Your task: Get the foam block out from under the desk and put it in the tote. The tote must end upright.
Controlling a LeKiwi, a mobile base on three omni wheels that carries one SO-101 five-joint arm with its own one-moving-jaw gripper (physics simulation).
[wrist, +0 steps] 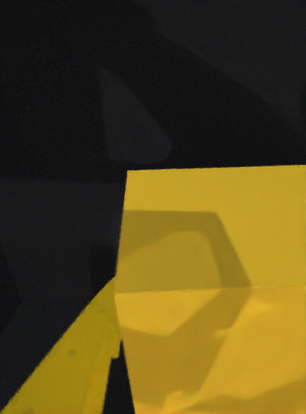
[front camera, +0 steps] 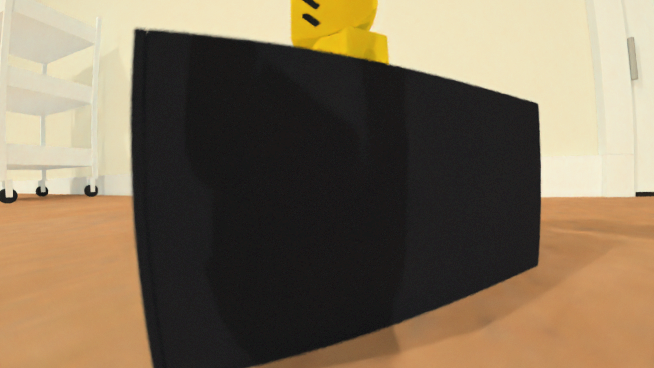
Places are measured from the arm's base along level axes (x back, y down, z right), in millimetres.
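Where they show: end effector, tool point: (wrist: 133, 289).
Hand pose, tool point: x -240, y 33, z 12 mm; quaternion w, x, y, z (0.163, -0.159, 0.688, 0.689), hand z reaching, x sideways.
Note:
Things, the pixels of their top centre, and the offset from my tool point. "spot": a spot on its surface instead. Level surfaces: height alone.
- foam block, surface spot: (wrist: 210, 240) spot: dz -30, dx -4, dy -8 mm
- tote, middle of its top: (front camera: 297, 129) dz -43, dx -51, dy -44 mm
- white three-shelf cart, surface spot: (front camera: 50, 87) spot: dz -1056, dx -649, dy -365 mm
- brown floor, its level: dy +56 mm
The foam block (wrist: 210, 240) is a large yellow block filling the lower right of the wrist view. One notched yellow jaw presses on its left side; the other jaw is hidden. My gripper (wrist: 165, 300) is shut on the block. The tote (front camera: 470, 170) (wrist: 45, 215) is a black box, upright on the floor close in front in the front view. Its dark inside lies behind and around the block in the wrist view. In the front view, yellow parts show above the tote's far rim, their lower ends hidden by it; I cannot tell which is the block.
A white three-shelf cart (front camera: 50, 87) on black casters stands at the left, near the back wall. A white door (front camera: 642, 100) with a grey handle is at the far right. The brown floor (front camera: 65, 270) extends around the tote. The desk does not show in either view.

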